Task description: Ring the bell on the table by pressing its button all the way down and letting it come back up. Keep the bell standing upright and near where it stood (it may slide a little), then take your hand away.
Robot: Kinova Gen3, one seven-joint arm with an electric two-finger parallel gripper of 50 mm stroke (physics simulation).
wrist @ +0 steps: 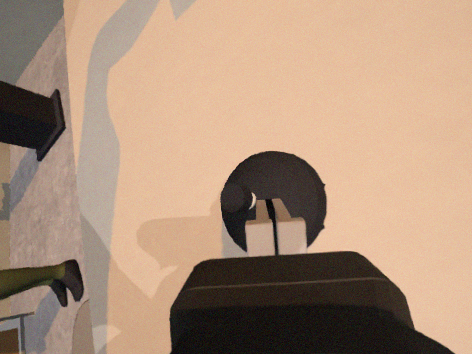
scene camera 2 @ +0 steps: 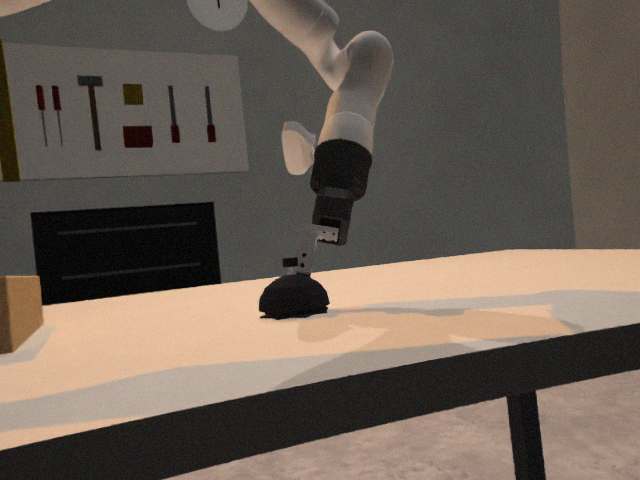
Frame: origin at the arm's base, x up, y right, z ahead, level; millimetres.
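Seen in the pictures: gripper, fingertip midpoint: (wrist: 269,215) (scene camera 2: 300,274).
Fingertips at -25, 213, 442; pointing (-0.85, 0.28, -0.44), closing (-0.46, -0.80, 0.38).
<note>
Offsets run from my fingertips to a thing's top centre, as dx, dy, dz. Level surfaces: height alone.
The black dome-shaped bell {+22, +7, -16} (scene camera 2: 294,297) (wrist: 295,185) stands upright on the table. Its dark round button {+22, +7, -16} (scene camera 2: 290,262) (wrist: 235,197) stands raised above the dome on a light stem. My gripper (scene camera 2: 303,270) (wrist: 269,215) is shut with nothing between the fingers. Its fingertips are low over the dome, beside the button: to its right in both views, not on top of it. In the scene view the tips reach down to the dome's top; whether they touch the dome or the stem I cannot tell. The fingers hide part of the dome in the wrist view.
A tan box (scene camera 2: 19,312) stands on the table {dx -44} (scene camera 2: 155,330) at the far left of the scene view. The table's dark front edge (scene camera 2: 310,397) runs below. A dark cabinet (scene camera 2: 126,253) and a tool board (scene camera 2: 227,113) are behind.
</note>
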